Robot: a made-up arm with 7 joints. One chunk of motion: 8 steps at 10 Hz.
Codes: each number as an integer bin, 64 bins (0 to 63) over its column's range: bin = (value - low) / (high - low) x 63, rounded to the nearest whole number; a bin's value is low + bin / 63 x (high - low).
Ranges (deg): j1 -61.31..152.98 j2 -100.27..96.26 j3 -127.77..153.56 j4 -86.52..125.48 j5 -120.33..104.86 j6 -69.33..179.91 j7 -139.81..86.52
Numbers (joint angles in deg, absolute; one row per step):
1: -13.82 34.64 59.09 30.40 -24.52 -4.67 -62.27
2: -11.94 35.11 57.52 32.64 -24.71 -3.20 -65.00
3: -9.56 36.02 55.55 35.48 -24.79 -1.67 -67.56
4: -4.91 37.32 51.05 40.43 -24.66 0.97 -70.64
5: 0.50 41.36 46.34 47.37 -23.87 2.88 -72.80
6: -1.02 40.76 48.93 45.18 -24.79 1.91 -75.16
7: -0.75 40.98 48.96 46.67 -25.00 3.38 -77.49
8: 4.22 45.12 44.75 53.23 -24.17 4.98 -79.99
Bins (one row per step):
1: 14 43 42 35 27 16 22
2: 15 43 41 35 27 17 21
3: 15 44 41 36 27 17 20
4: 17 44 40 38 27 18 19
5: 18 45 39 40 27 18 19
6: 18 45 40 39 27 18 18
7: 18 45 40 40 27 18 17
8: 19 47 39 42 27 19 17

